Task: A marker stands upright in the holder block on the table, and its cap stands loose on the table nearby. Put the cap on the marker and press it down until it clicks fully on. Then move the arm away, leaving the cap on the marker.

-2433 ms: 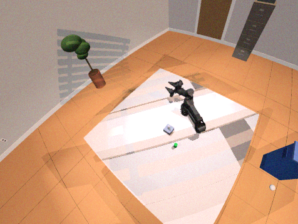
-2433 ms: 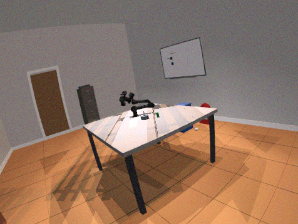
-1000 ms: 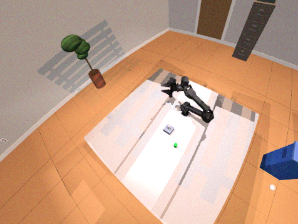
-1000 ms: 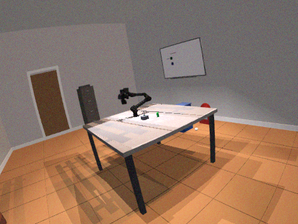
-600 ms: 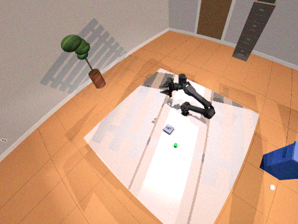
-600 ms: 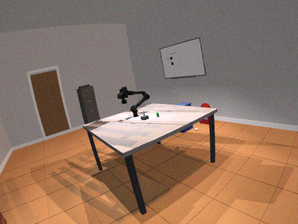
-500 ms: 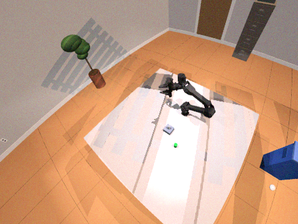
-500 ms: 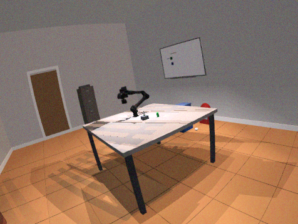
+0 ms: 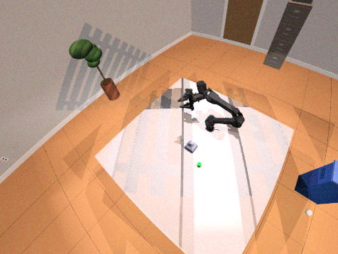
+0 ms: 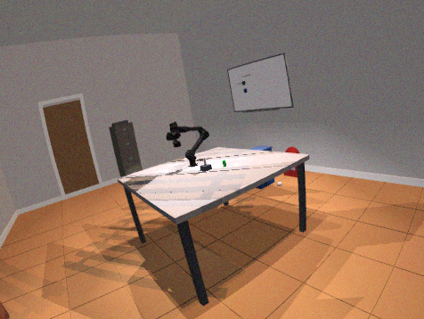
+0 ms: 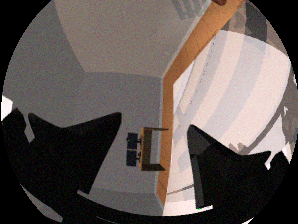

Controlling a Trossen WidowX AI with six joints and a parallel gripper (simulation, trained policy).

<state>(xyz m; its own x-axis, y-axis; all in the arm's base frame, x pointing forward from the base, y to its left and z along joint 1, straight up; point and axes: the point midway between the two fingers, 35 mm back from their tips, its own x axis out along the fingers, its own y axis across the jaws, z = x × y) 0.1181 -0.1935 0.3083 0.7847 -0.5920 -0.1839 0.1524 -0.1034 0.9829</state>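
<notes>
The green cap lies 330 mm to the left of my gripper tip, 280 mm below it and 190 mm ahead of it. The rest, counted from my gripper tip: grey holder block: 280 mm below, 190 mm to the left, 100 mm ahead.
</notes>
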